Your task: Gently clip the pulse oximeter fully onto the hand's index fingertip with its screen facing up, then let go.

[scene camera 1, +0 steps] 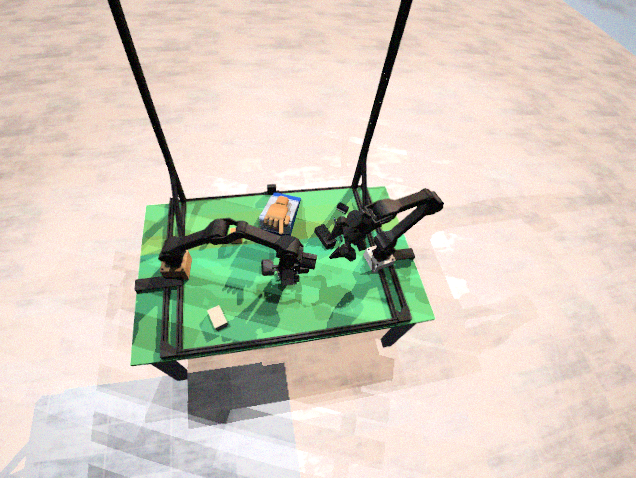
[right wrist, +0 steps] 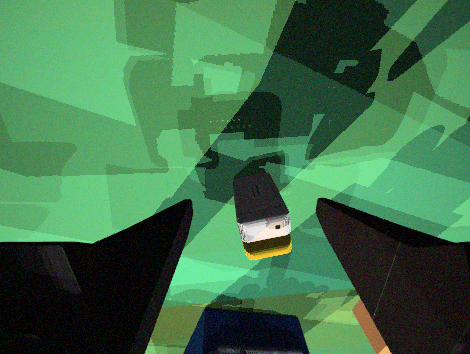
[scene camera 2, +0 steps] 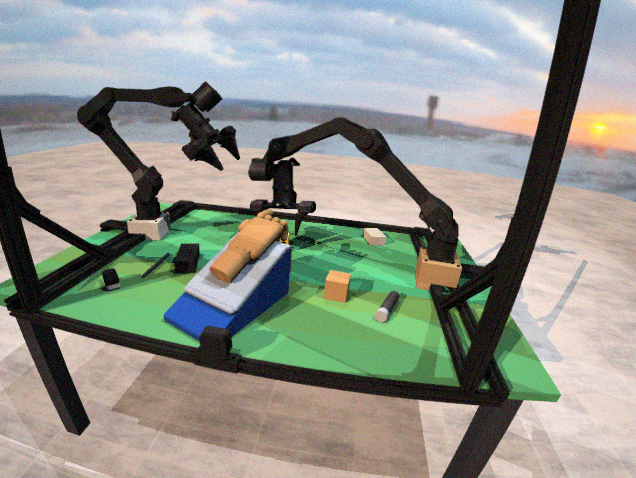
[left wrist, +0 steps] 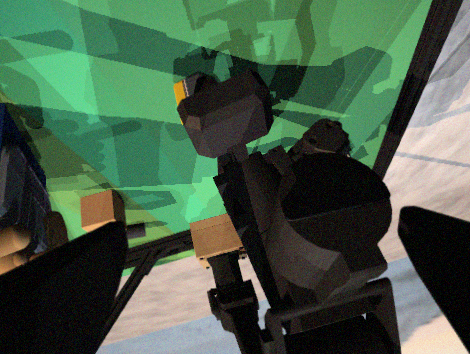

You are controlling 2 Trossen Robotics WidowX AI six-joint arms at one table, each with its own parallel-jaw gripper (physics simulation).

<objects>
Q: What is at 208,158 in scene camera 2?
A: My left gripper.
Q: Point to a blue and grey pad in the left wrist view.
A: At 32,202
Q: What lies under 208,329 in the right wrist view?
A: A blue and grey pad.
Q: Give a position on a pulse oximeter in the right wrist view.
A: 263,219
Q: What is my left gripper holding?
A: Nothing.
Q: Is my left gripper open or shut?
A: Open.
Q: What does the tan cube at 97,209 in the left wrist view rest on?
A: The table.
</objects>
